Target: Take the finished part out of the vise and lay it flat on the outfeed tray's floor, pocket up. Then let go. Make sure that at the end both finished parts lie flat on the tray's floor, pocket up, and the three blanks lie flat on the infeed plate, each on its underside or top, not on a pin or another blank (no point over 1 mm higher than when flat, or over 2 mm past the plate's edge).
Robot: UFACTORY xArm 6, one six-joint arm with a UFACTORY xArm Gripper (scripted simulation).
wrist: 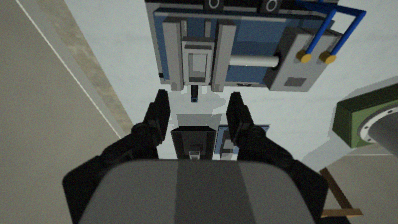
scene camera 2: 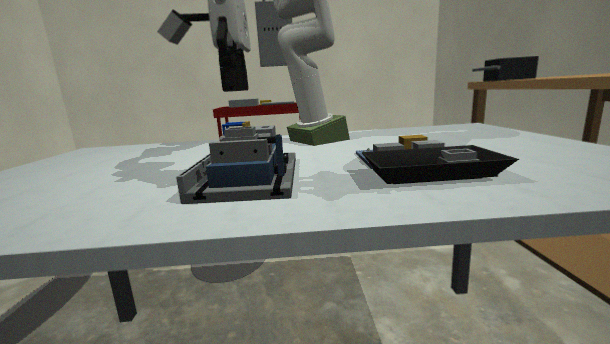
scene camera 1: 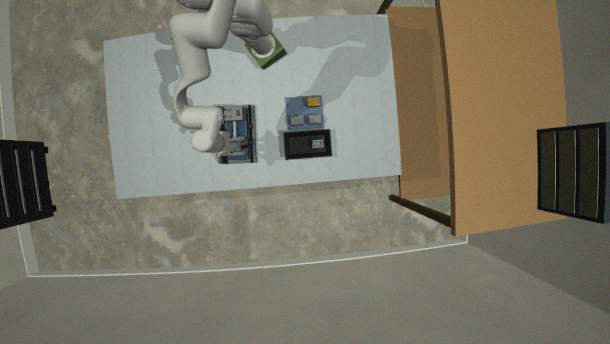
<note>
The pictures show: the gripper and a vise.
The gripper shows as well in the wrist view.
</note>
